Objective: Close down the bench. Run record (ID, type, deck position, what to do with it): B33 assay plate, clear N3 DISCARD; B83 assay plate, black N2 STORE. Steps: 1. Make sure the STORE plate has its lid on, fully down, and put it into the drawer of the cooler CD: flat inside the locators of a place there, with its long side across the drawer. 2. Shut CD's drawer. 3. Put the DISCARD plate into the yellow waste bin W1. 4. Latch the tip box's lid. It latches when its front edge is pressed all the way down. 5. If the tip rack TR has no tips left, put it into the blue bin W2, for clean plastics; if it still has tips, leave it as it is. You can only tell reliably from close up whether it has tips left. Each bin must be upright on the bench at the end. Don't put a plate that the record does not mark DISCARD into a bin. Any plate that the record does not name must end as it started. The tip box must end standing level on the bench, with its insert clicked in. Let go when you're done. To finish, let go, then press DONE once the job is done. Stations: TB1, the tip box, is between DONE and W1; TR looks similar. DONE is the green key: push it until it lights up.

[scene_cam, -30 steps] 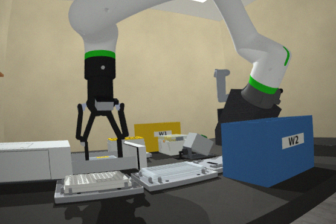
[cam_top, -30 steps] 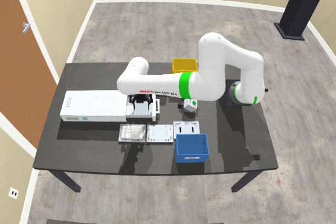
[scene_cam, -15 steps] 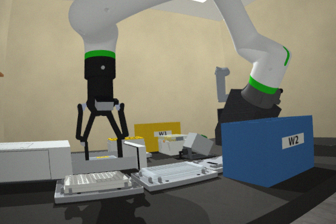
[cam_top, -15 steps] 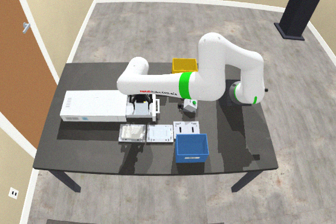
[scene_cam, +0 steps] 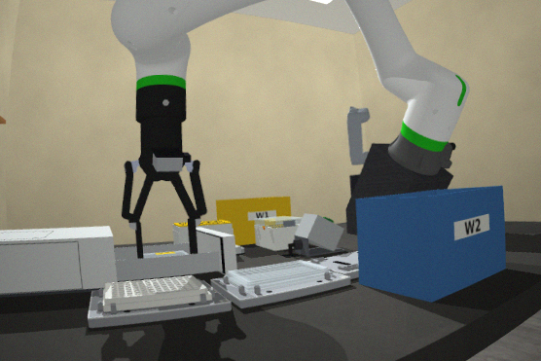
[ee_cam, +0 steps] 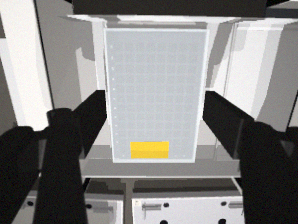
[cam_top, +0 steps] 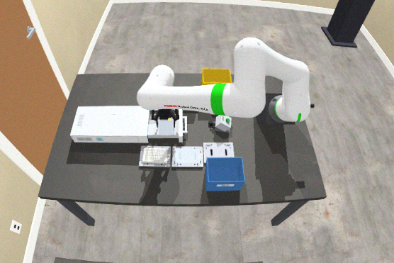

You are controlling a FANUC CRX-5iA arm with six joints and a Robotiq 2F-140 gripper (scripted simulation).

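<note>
My gripper is now 3 cm above the translucent plate lid. Round my hand: cooler CD 18 cm ahead, 1 cm below; cooler drawer 4 cm ahead, 2 cm below; black assay plate 3 cm below.
</note>
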